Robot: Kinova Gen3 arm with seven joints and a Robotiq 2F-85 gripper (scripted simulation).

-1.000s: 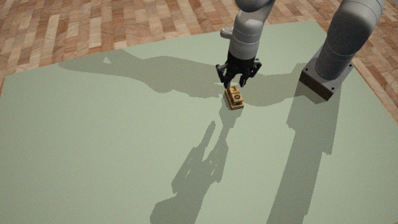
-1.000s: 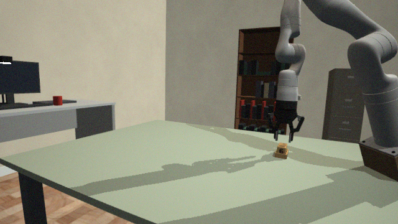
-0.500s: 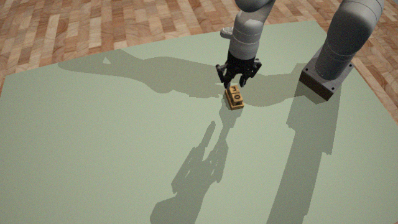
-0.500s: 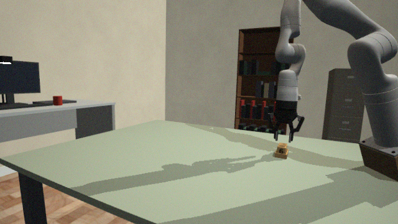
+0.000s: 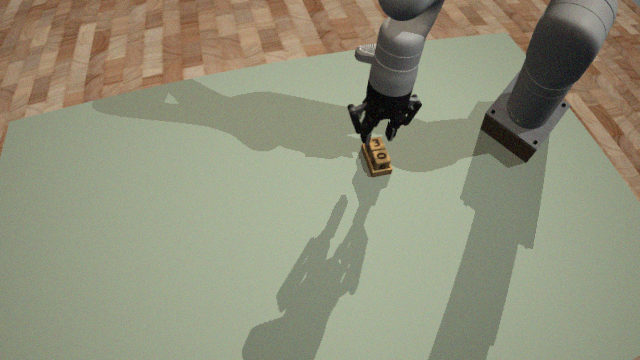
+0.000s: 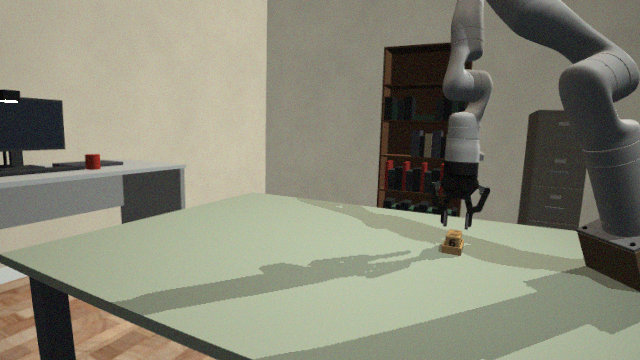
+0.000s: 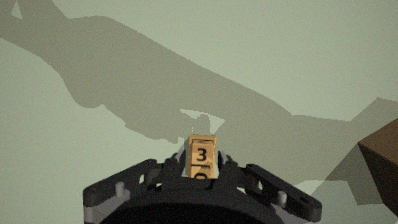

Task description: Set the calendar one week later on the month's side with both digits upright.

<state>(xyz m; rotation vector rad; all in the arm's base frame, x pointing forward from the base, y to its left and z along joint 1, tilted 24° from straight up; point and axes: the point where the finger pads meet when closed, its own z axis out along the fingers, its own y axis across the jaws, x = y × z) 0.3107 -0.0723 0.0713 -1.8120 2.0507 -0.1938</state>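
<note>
My gripper is now 40 mm above the cube. Round my hand: wooden tray 20 mm to the left, 60 mm below.
</note>
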